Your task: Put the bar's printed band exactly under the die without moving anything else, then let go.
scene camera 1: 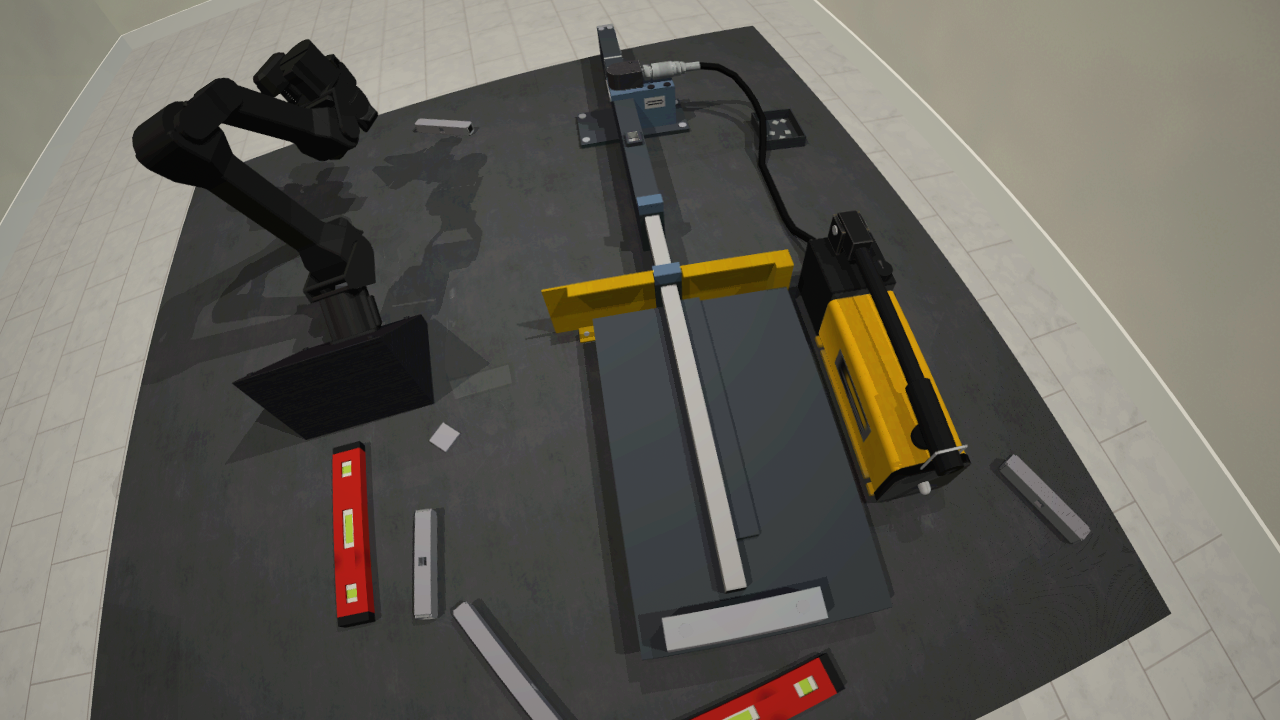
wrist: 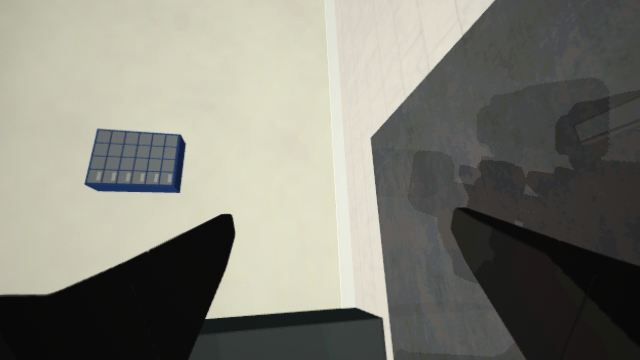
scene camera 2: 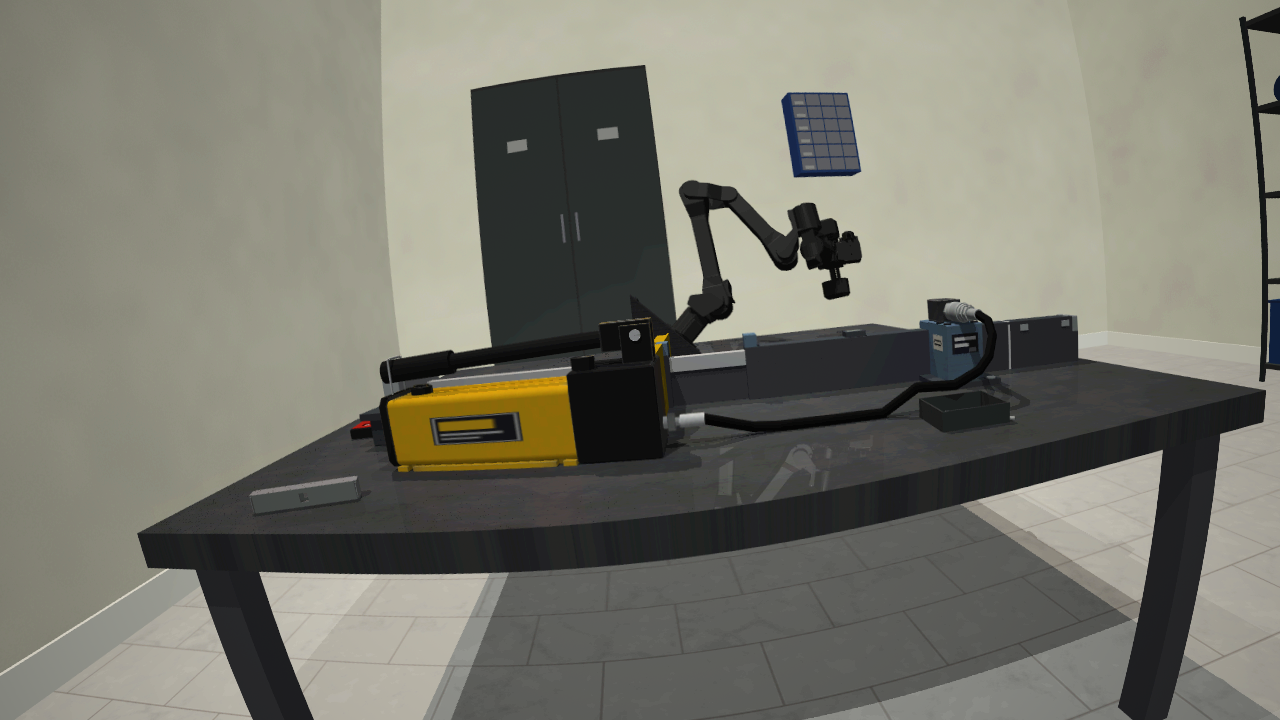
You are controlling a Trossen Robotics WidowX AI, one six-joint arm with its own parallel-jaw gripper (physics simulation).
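Frame: origin at the arm's base, x ahead, y left, z up, level; millimetres.
Where they show: gripper, fingertip midpoint: (wrist: 342, 221) (scene camera 2: 842, 265); arm's base at its link origin: (scene camera 1: 356, 335) (scene camera 2: 680, 336).
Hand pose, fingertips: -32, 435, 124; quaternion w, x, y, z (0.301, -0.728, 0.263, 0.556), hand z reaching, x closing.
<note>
Things, the pixels of their top centre, and the offset from my fingertips, as dx, dy, dz. "spot": a spot on its surface instead. Level surfaces: height alone.
- grey plate at its surface level: dz -136
- blue head at a spot on its surface: (scene camera 2: 952, 351) spot: +636, -181, -136
- dark rail at a spot on its surface: (scene camera 2: 832, 362) spot: +520, -325, -145
- yellow fence at a spot on its surface: (scene camera 1: 733, 275) spot: +520, -583, -125
- yellow pump at a spot on its surface: (scene camera 2: 483, 425) spot: +654, -804, -137
- white block at a spot on its surface: (scene camera 1: 744, 617) spot: +326, -954, -96
- dark tray at its top centre: (scene camera 2: 970, 399) (scene camera 1: 776, 120) +787, -282, -164
A long white bar (scene camera 1: 699, 429) (scene camera 2: 707, 360) lies lengthwise through blue guides, over the grey plate (scene camera 1: 626, 501). I cannot make out a printed band on it. At the back, a blue head (scene camera 1: 656, 104) (scene camera 2: 952, 351) with a black top and a cable straddles the dark rail (scene camera 1: 637, 165) (scene camera 2: 832, 362); I cannot make out the die. My gripper (scene camera 2: 836, 286) (wrist: 342, 221) is open and empty, high above the table's back left, well away from the long bar. In scene camera 1 its fingers are hard to see.
A yellow fence (scene camera 1: 733, 275) crosses the bar. A yellow pump (scene camera 1: 872, 394) (scene camera 2: 483, 425) stands to the right. Short grey bars (scene camera 1: 425, 562) (scene camera 1: 1044, 498) (scene camera 1: 443, 125) and red levels (scene camera 1: 351, 537) (scene camera 1: 769, 698) lie around. A white block (scene camera 1: 744, 617) lies at the plate's front. A dark tray (scene camera 1: 796, 138) (scene camera 2: 964, 417) stands behind.
</note>
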